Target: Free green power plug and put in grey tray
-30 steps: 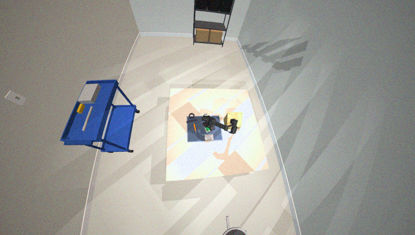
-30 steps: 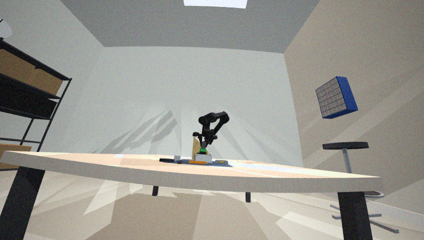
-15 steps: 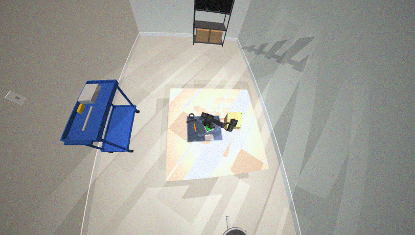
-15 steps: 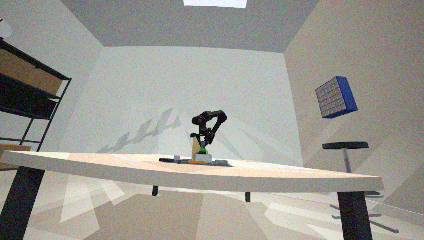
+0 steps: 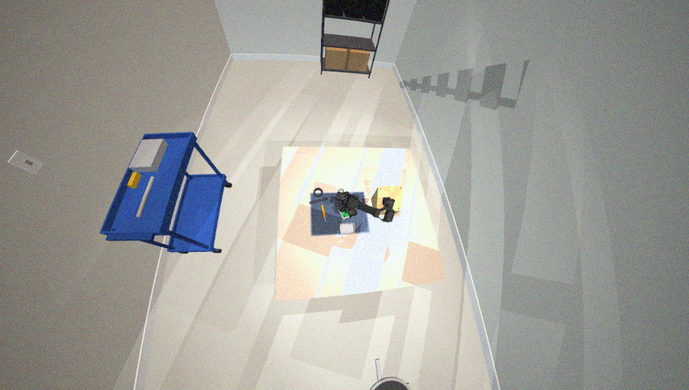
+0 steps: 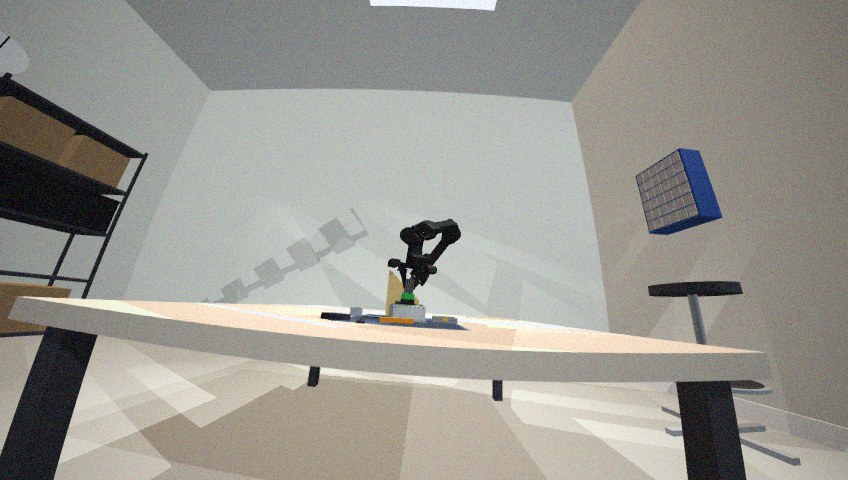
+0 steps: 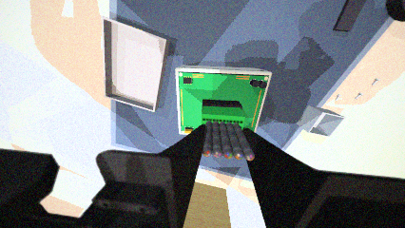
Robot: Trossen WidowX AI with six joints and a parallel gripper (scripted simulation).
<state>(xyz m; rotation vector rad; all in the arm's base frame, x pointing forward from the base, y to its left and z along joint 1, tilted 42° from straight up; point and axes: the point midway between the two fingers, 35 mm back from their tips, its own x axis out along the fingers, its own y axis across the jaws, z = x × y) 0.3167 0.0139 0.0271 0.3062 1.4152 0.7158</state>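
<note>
The green power plug is 20 mm below my gripper tip. The rest, counted from my gripper tip: blue mat (50 mm ahead, 110 mm below); dark bar (210 mm ahead, 120 mm to the right, 110 mm below).
</note>
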